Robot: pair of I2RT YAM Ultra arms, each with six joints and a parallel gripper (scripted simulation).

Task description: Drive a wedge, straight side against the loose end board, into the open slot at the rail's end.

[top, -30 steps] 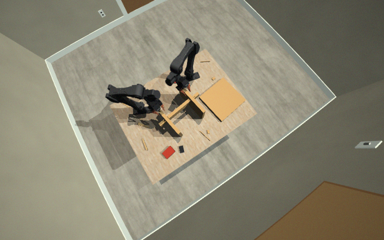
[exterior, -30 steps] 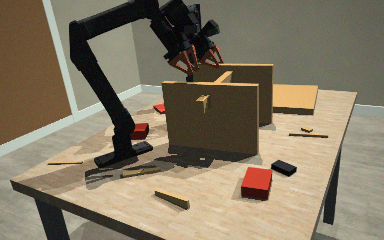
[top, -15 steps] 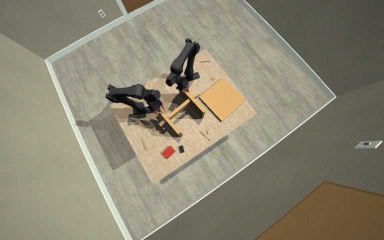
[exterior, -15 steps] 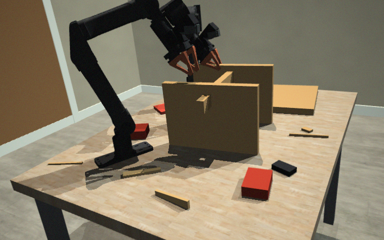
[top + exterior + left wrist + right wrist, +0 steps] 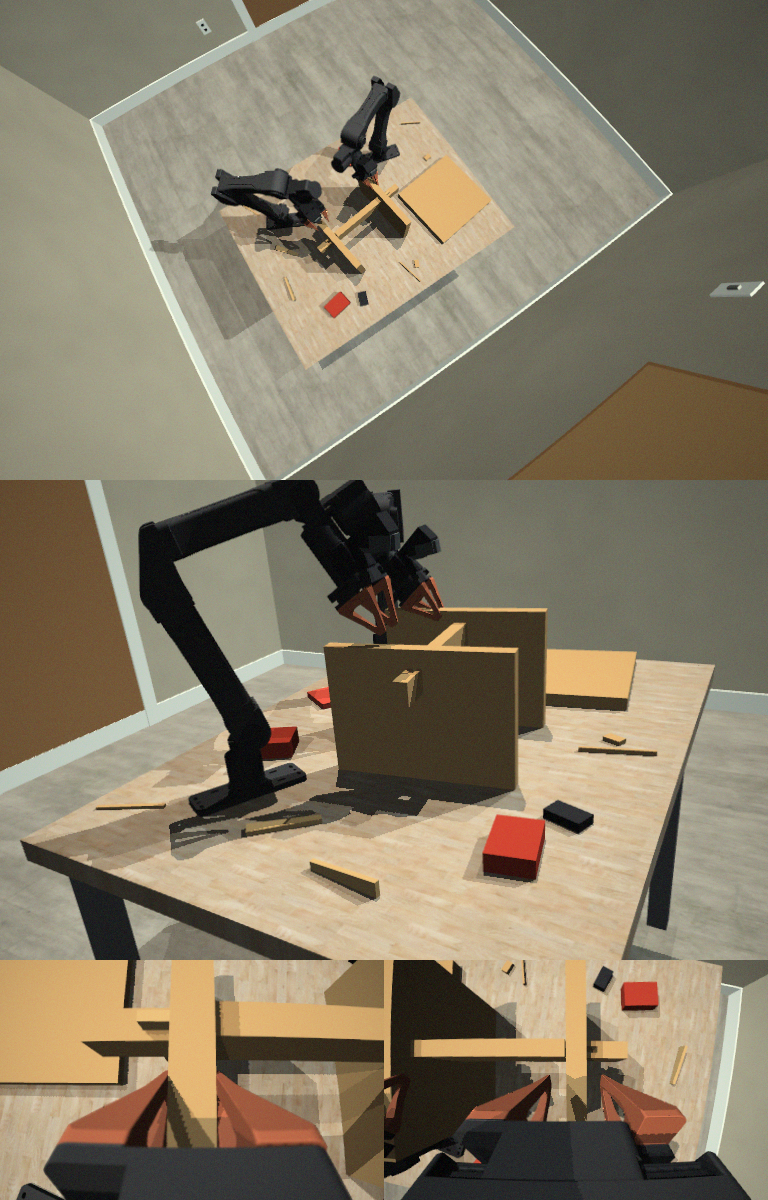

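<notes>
Right now the rail is 40 mm ahead of my right hand, 140 mm to the left of it and 90 mm below it. From my right hand the other things lie so: flat panel: 160 mm ahead, 560 mm to the left, 260 mm below; then black block: 310 mm ahead, 60 mm to the right, 270 mm below.
Now: left hand 60 mm short of the rail, 130 mm to the left of it and 40 mm above it. The rest, counted from my left hand: flat panel 180 mm ahead, 290 mm to the left, 210 mm below; then black block 330 mm ahead, 320 mm to the right, 220 mm below.
</notes>
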